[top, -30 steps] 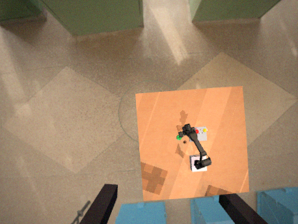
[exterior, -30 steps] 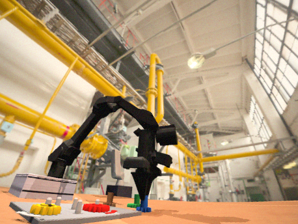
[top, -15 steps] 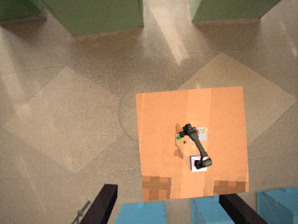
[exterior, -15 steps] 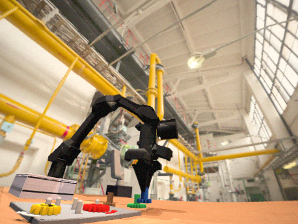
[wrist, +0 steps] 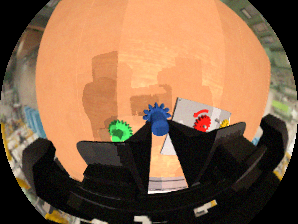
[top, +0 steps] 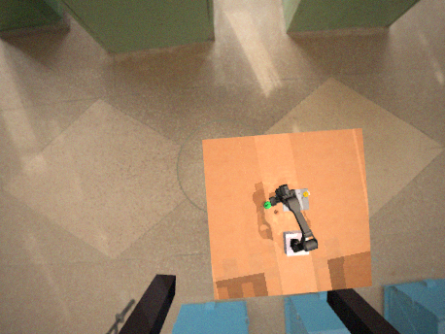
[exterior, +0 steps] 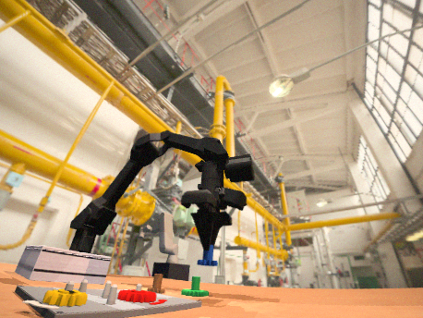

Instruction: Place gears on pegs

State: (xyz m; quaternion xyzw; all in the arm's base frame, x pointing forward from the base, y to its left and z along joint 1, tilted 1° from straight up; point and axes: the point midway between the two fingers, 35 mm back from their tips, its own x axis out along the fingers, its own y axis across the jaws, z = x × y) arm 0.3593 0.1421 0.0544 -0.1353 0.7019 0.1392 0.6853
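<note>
The grey board lies 40 mm behind my gripper tip, 160 mm to the right of it and 80 mm below it. Round my gripper tip: blue gear 10 mm below; then green gear 90 mm behind, 60 mm to the left, 70 mm below; then red gear 10 mm behind, 140 mm to the right, 80 mm below.
</note>
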